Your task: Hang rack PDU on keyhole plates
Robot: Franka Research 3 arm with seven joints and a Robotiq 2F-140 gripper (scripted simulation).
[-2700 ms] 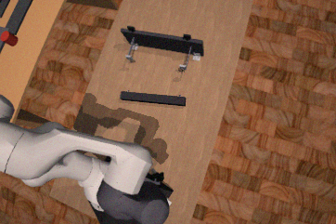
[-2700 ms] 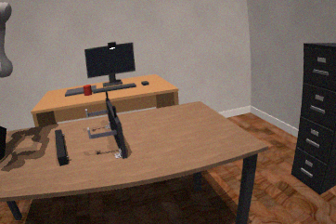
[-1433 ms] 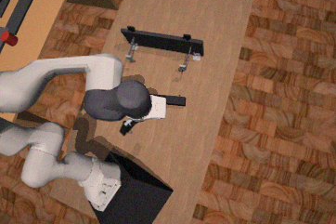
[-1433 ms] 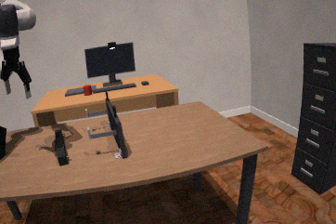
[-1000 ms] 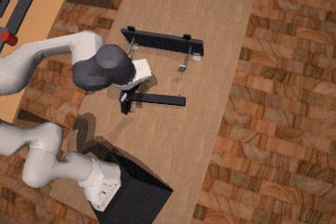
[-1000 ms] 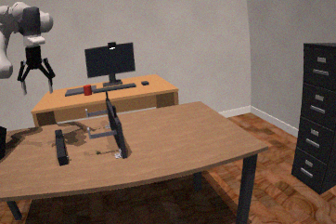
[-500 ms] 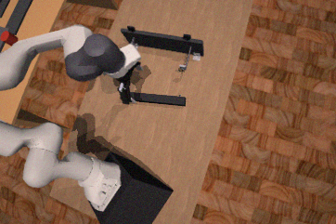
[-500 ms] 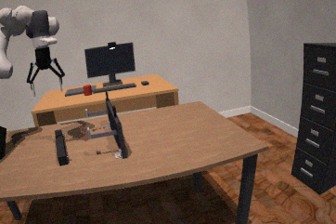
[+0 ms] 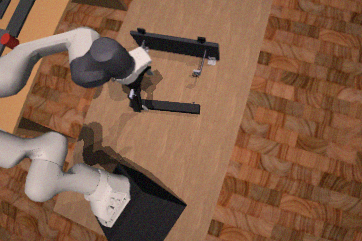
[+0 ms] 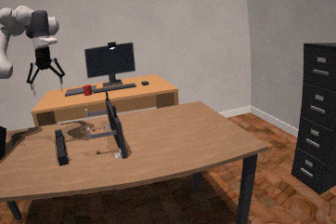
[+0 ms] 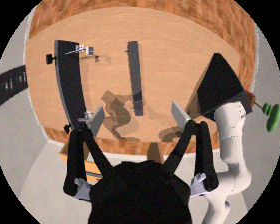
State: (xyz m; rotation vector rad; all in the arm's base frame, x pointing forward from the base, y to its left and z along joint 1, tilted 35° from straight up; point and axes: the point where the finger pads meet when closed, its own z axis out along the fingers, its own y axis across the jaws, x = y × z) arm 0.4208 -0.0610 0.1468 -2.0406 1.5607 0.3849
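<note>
Right now my hand is 29 cm above the rack PDU and 2 cm short of it. The rest, counted from my hand: mounting panel: 31 cm ahead, 22 cm below, 7 cm to the left.
</note>
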